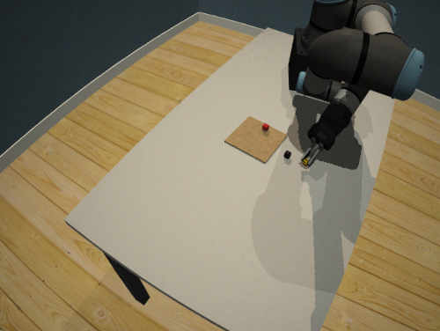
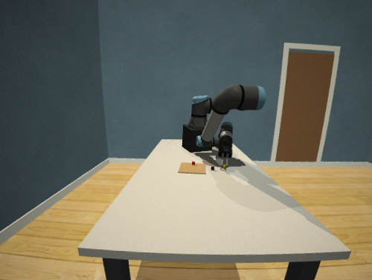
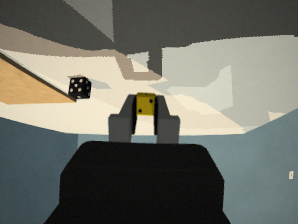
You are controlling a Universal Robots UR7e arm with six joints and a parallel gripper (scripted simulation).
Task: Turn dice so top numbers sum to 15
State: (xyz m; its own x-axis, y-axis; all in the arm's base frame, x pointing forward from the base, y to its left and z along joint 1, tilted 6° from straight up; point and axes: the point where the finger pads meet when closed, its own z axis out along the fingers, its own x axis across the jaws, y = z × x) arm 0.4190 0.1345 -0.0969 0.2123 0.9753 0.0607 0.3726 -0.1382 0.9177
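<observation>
Now: the black die 60 mm to the right of my hand and 20 mm below it. Also, from my hand: yellow die (10 mm below, 10 mm ahead); red die (170 mm to the right, 60 mm behind, 20 mm below); brown mat (170 mm to the right, 30 mm below, 10 mm behind).
</observation>
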